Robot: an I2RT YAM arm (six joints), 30 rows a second.
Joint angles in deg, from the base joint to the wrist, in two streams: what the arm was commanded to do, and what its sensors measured. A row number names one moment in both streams.
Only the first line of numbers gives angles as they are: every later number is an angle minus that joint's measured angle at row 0.
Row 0, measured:
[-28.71 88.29 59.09 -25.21 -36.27 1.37]
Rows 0 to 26, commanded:
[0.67 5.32 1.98 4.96 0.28 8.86]
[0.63 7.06 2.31 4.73 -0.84 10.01]
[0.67 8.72 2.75 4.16 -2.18 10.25]
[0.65 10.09 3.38 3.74 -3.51 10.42]
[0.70 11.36 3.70 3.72 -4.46 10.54]
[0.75 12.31 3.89 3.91 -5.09 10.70]
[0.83 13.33 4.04 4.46 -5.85 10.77]
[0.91 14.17 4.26 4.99 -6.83 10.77]
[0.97 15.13 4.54 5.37 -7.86 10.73]
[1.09 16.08 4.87 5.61 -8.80 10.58]
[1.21 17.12 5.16 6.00 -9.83 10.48]
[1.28 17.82 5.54 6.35 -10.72 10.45]
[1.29 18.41 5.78 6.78 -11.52 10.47]
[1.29 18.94 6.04 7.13 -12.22 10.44]
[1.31 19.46 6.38 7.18 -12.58 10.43]
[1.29 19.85 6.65 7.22 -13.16 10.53]
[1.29 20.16 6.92 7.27 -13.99 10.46]
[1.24 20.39 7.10 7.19 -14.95 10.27]
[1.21 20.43 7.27 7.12 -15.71 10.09]
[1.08 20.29 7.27 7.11 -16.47 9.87]
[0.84 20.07 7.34 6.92 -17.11 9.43]
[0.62 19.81 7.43 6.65 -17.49 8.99]
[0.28 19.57 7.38 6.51 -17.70 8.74]
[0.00 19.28 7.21 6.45 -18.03 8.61]
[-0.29 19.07 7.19 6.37 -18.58 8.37]
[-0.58 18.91 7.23 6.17 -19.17 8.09]
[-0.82 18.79 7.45 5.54 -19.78 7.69]
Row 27, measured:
[0.04 20.13 5.81 4.83 -14.93 9.59]
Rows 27 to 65, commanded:
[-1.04 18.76 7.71 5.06 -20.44 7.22]
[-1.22 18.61 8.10 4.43 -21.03 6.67]
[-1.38 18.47 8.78 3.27 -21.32 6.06]
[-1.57 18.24 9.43 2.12 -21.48 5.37]
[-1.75 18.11 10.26 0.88 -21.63 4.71]
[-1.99 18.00 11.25 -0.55 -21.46 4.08]
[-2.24 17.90 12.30 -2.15 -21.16 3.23]
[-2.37 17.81 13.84 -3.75 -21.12 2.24]
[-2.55 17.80 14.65 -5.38 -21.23 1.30]
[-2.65 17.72 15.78 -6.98 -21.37 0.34]
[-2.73 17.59 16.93 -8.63 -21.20 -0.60]
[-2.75 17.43 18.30 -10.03 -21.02 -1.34]
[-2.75 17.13 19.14 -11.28 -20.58 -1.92]
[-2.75 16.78 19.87 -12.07 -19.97 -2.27]
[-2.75 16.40 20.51 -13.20 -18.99 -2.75]
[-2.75 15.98 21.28 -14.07 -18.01 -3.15]
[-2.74 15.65 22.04 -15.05 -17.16 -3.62]
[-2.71 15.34 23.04 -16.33 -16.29 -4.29]
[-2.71 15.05 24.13 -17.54 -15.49 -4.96]
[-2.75 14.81 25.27 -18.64 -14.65 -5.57]
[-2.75 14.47 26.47 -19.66 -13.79 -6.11]
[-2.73 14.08 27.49 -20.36 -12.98 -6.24]
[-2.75 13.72 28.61 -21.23 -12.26 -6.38]
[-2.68 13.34 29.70 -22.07 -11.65 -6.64]
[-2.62 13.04 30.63 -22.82 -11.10 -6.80]
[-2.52 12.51 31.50 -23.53 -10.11 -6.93]
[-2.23 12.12 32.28 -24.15 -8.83 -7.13]
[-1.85 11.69 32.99 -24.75 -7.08 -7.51]
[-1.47 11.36 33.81 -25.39 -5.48 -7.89]
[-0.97 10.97 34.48 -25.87 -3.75 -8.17]
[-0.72 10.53 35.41 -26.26 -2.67 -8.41]
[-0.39 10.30 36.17 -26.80 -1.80 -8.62]
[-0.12 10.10 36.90 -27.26 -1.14 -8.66]
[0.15 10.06 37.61 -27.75 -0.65 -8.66]
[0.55 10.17 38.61 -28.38 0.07 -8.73]
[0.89 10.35 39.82 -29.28 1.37 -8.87]
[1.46 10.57 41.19 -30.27 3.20 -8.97]
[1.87 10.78 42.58 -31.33 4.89 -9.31]
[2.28 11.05 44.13 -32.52 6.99 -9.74]
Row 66, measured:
[0.18 13.36 37.42 -31.19 2.58 -7.46]
